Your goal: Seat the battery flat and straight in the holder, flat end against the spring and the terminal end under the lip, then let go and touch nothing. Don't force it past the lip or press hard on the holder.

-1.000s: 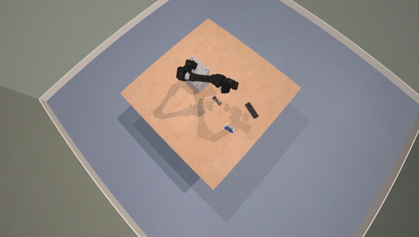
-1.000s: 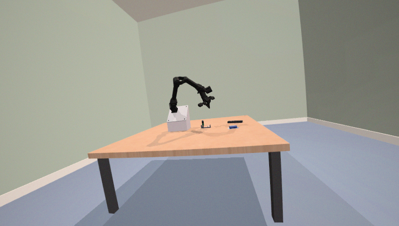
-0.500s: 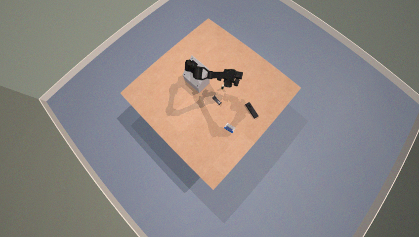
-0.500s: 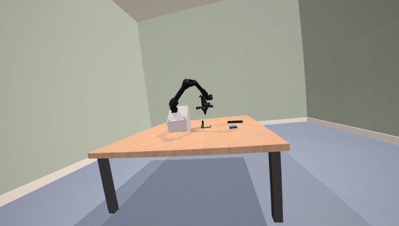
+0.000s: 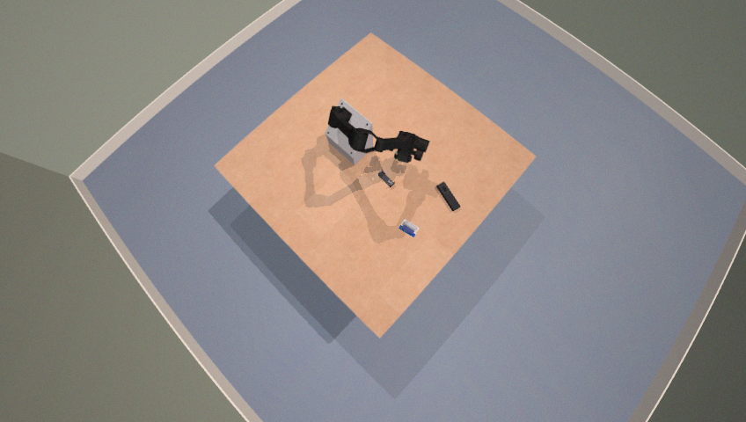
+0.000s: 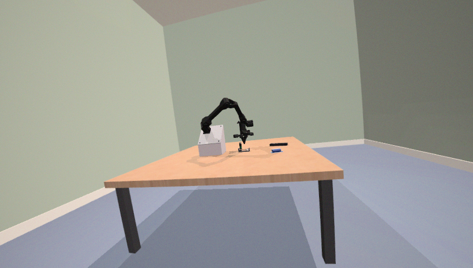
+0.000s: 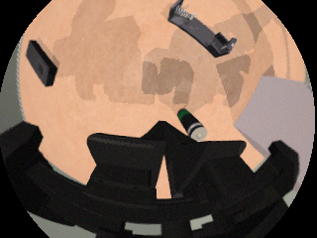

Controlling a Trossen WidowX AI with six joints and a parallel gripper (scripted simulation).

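My gripper tip is 40 mm past the battery, 20 mm to the left of it and 10 mm above it. Also, from my gripper tip: black bar: 320 mm ahead, 10 mm to the left, 30 mm below; white block: 280 mm ahead, 260 mm to the right, 30 mm below.
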